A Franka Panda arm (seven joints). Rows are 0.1 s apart.
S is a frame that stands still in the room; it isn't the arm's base.
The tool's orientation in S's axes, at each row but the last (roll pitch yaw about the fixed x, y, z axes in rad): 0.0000, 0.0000, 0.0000; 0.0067, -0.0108, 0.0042; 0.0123, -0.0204, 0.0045; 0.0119, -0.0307, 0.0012; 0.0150, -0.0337, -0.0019; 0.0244, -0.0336, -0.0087; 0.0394, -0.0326, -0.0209; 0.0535, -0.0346, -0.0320; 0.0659, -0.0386, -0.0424; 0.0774, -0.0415, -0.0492
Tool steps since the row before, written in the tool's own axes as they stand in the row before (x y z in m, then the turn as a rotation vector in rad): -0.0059, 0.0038, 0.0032, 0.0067, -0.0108, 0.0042; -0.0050, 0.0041, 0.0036, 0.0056, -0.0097, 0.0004; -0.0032, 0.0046, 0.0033, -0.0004, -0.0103, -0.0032; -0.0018, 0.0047, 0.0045, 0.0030, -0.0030, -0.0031; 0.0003, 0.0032, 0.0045, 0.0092, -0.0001, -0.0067; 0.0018, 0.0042, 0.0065, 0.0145, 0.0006, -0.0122; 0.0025, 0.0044, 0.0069, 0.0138, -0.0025, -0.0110; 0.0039, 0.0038, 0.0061, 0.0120, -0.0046, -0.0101; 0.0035, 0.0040, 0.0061, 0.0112, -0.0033, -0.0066; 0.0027, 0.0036, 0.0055, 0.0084, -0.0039, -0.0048
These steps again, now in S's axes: -0.0059, 0.0038, 0.0032, 0.0067, -0.0108, 0.0042; -0.0051, 0.0041, 0.0036, 0.0056, -0.0097, 0.0004; -0.0033, 0.0045, 0.0033, -0.0003, -0.0103, -0.0033; -0.0019, 0.0046, 0.0045, 0.0031, -0.0030, -0.0030; 0.0002, 0.0031, 0.0046, 0.0094, 0.0000, -0.0064; 0.0016, 0.0040, 0.0067, 0.0149, 0.0008, -0.0117; 0.0024, 0.0041, 0.0071, 0.0141, -0.0024, -0.0106; 0.0038, 0.0033, 0.0064, 0.0122, -0.0044, -0.0099; 0.0034, 0.0034, 0.0065, 0.0113, -0.0033, -0.0064; 0.0026, 0.0030, 0.0059, 0.0084, -0.0039, -0.0047
